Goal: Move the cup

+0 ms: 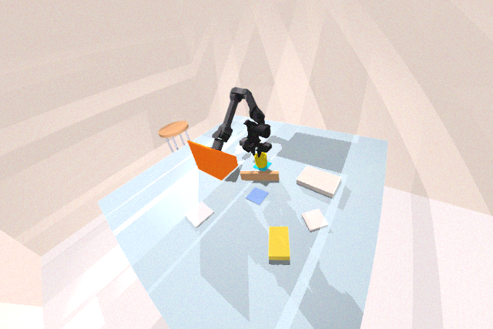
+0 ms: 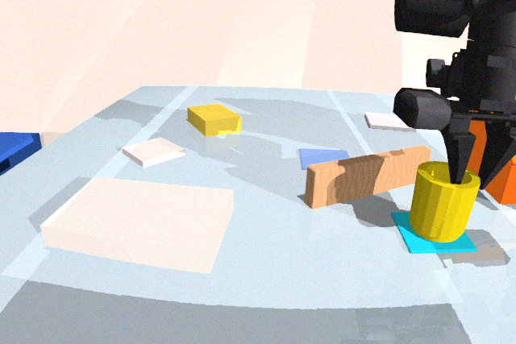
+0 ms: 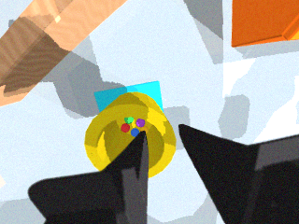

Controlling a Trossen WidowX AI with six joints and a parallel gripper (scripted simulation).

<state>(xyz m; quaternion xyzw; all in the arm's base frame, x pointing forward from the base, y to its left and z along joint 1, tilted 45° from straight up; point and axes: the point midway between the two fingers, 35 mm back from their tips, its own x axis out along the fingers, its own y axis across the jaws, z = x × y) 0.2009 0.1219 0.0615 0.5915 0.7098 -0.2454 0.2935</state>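
My gripper tip is 20 mm short of the yellow cup and 20 mm above it. The rest, counted from my gripper tip: cyan pad 60 mm below, 30 mm ahead, 10 mm to the left; red marble 40 mm below, 40 mm ahead, 10 mm to the left; blue marble 40 mm below, 30 mm ahead, 20 mm to the left.
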